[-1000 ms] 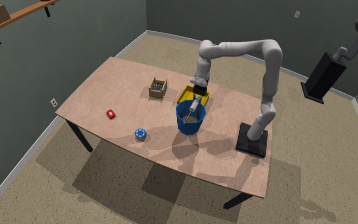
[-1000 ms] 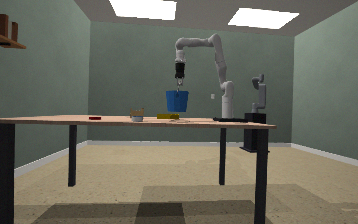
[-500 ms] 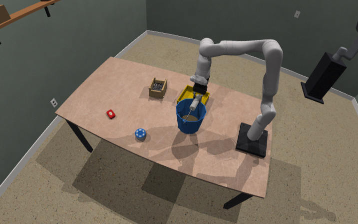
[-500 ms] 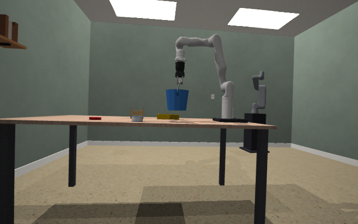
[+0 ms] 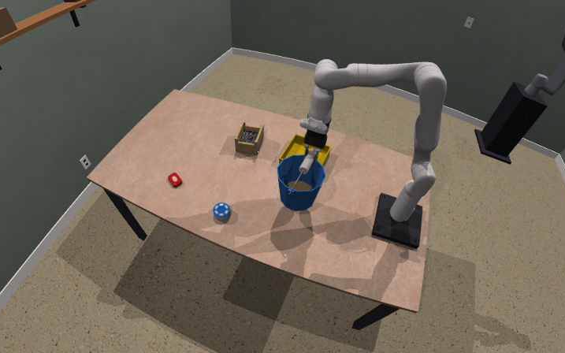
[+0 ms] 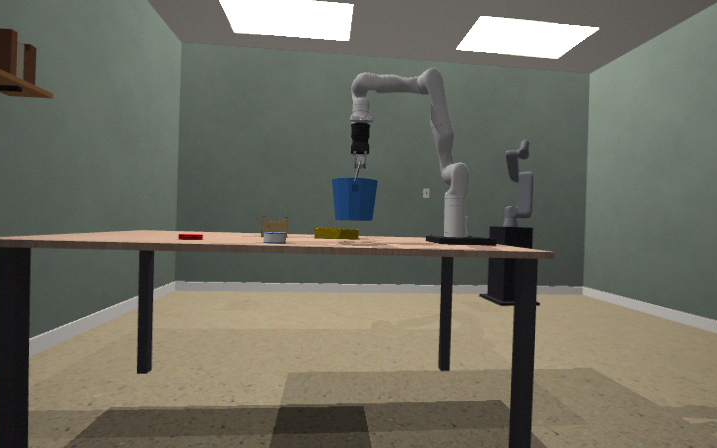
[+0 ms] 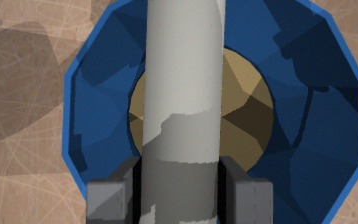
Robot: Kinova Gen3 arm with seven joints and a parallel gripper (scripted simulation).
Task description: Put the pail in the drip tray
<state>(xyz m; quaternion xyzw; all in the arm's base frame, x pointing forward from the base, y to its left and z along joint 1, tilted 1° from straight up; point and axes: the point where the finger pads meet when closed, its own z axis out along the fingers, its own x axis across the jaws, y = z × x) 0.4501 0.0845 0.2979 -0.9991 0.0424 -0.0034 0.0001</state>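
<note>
My gripper is now 10 cm above the blue pail, 2 cm to the right of it and 2 cm short of it. The rest, counted from my hand: white round tin 31 cm ahead, 30 cm below, 17 cm to the left; then red flat item 61 cm ahead, 30 cm below, 8 cm to the left; then yellow drip tray 30 cm below, 28 cm to the right, 6 cm ahead.
</note>
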